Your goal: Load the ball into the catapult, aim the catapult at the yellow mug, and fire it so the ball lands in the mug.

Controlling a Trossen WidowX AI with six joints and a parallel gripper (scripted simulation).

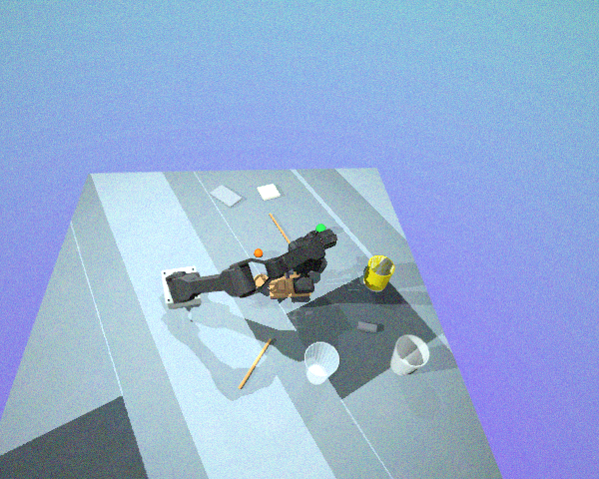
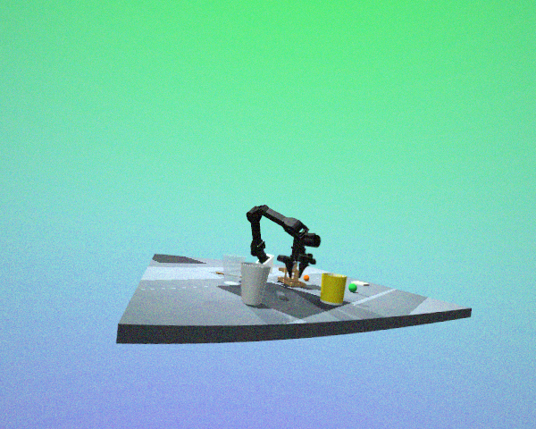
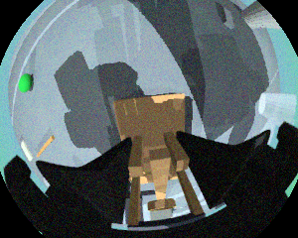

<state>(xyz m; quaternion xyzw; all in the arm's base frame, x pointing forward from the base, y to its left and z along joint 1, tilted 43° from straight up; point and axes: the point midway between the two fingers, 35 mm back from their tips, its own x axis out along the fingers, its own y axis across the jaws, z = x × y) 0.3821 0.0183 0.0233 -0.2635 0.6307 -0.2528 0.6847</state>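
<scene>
My gripper tip is 120 mm past the orange ball, 150 mm to the right of it and 20 mm above it. The rest, counted from my gripper tip: green ball (130 mm ahead, 250 mm to the left, 20 mm below); small grey block (200 mm ahead, 180 mm to the right, 30 mm below); wooden catapult (70 mm behind, 20 mm to the left, 20 mm above).
</scene>
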